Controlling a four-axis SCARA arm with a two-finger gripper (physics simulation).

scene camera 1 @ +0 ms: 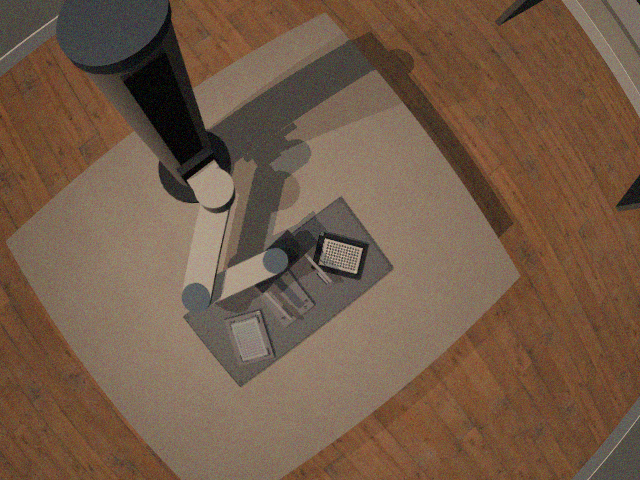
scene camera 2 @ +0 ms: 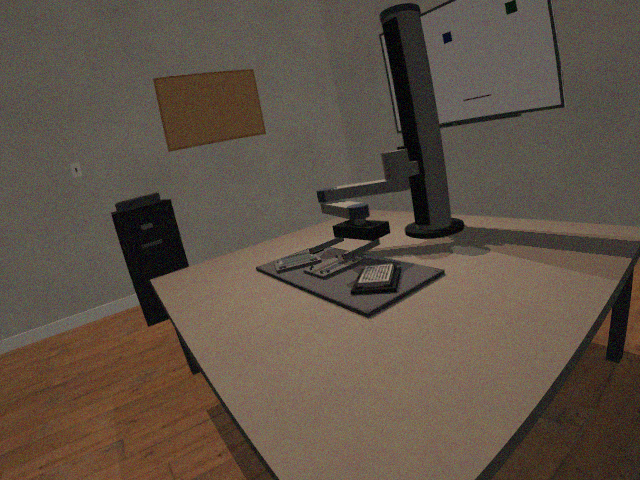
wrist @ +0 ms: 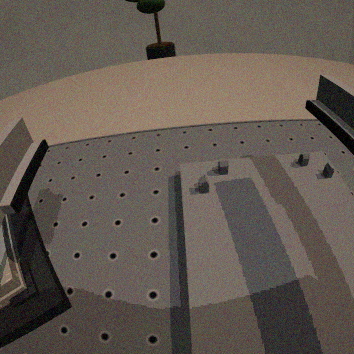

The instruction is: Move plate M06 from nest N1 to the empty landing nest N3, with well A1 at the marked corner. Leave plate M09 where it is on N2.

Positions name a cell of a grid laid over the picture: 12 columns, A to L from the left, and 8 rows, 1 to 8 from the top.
Scene:
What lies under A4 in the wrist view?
My gripper.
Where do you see a pale well plate on grey nest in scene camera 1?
At F5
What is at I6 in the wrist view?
A pale well plate on grey nest.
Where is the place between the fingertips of my gripper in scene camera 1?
F6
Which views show my gripper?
Scene camera 1, scene camera 2 and the wrist view: all of them.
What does my gripper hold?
Nothing.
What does the white well plate M06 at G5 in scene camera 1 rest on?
A black nest.

